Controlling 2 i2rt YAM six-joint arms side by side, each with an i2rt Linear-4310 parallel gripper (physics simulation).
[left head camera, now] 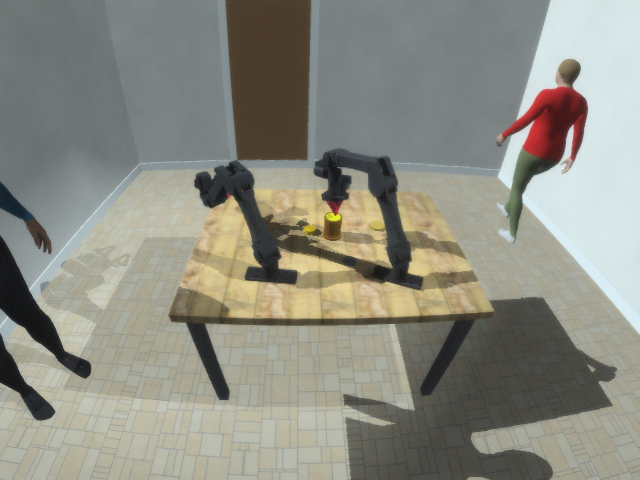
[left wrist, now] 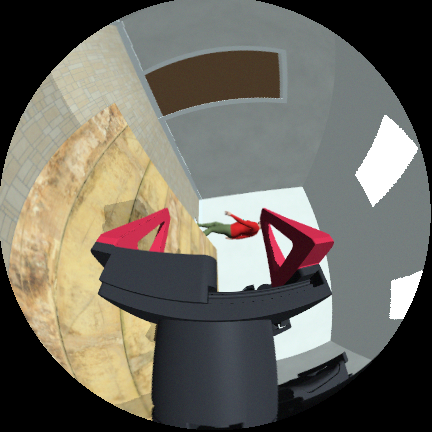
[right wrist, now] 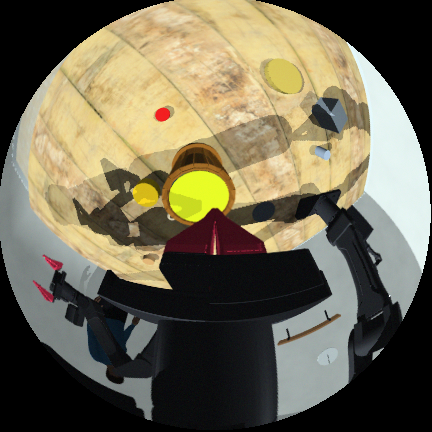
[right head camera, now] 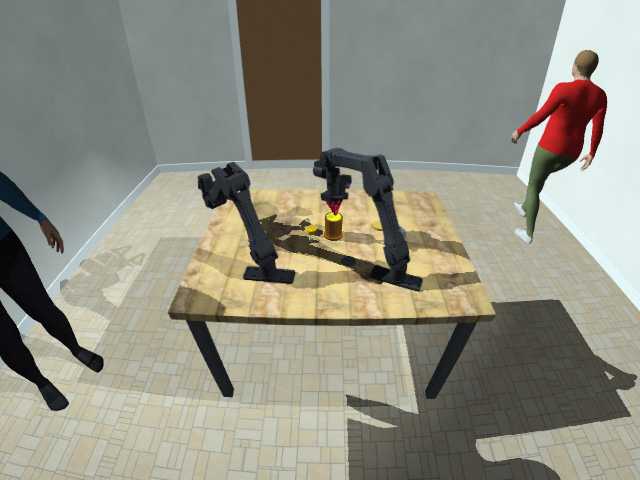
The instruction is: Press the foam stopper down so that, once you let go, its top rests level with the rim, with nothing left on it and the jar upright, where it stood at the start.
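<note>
The brown jar (left head camera: 332, 231) (right head camera: 333, 231) (right wrist: 196, 157) stands upright on the table. The bright yellow-green foam stopper (left head camera: 331, 217) (right head camera: 332, 217) (right wrist: 198, 192) fills its mouth, its top near the rim; the exact height is too small to tell. My right gripper (left head camera: 335, 214) (right head camera: 334, 214) (right wrist: 214, 212) is shut and empty, pointing down over the stopper. Its tips overlap the stopper's near edge in the right wrist view; I cannot tell whether they touch it. My left gripper (left wrist: 214, 212) (right wrist: 37, 266) is open and empty, raised at the table's left side, away from the jar.
A yellow disc (left head camera: 309, 229) (right wrist: 145, 194) lies left of the jar, a pale yellow disc (left head camera: 376, 225) (right wrist: 283, 76) right of it. In the right wrist view lie a red disc (right wrist: 162, 114), a grey block (right wrist: 330, 116), a small grey cylinder (right wrist: 322, 152) and a dark disc (right wrist: 263, 211).
</note>
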